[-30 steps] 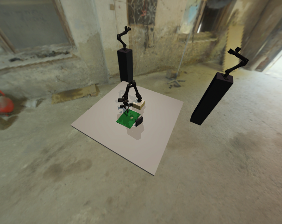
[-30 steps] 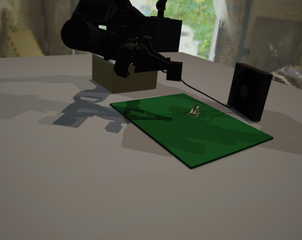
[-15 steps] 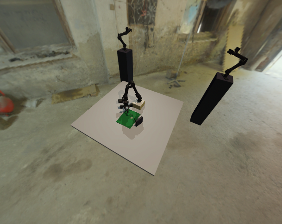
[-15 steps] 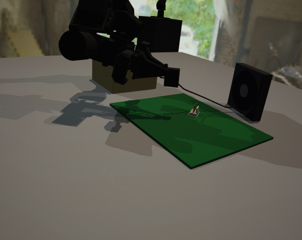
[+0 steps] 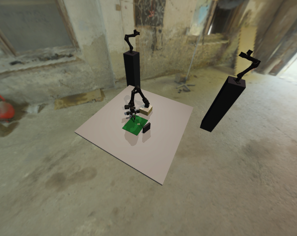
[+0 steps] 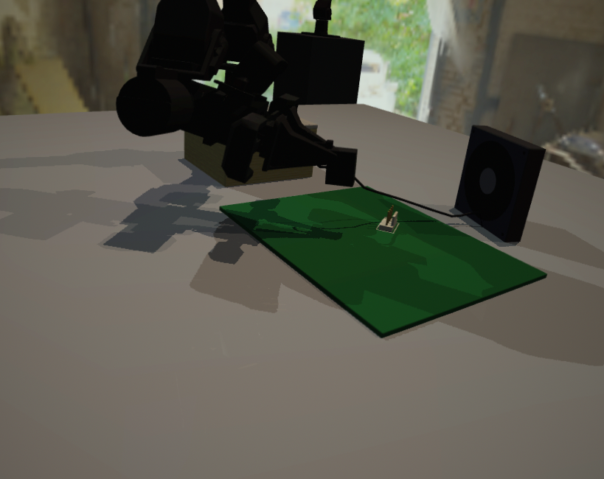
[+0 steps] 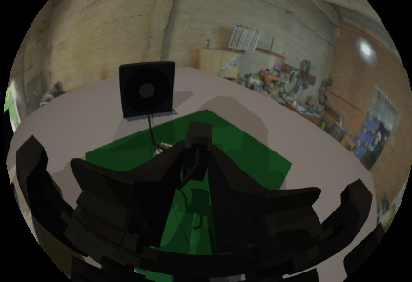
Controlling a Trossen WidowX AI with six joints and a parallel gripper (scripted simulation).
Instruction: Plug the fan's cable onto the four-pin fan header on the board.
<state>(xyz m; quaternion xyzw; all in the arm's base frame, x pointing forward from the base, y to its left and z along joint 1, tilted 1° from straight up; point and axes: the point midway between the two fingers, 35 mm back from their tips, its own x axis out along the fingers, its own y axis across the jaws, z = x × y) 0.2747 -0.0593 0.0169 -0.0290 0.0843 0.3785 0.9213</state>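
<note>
The green board is 4 cm ahead of my gripper tip, 4 cm to the left of it and 11 cm below it. From my gripper tip the other things lie so: four-pin header: 2 cm ahead, 8 cm to the left, 9 cm below; then black fan plug: 1 cm below; then black fan: 5 cm ahead, 22 cm to the left, 3 cm below.
</note>
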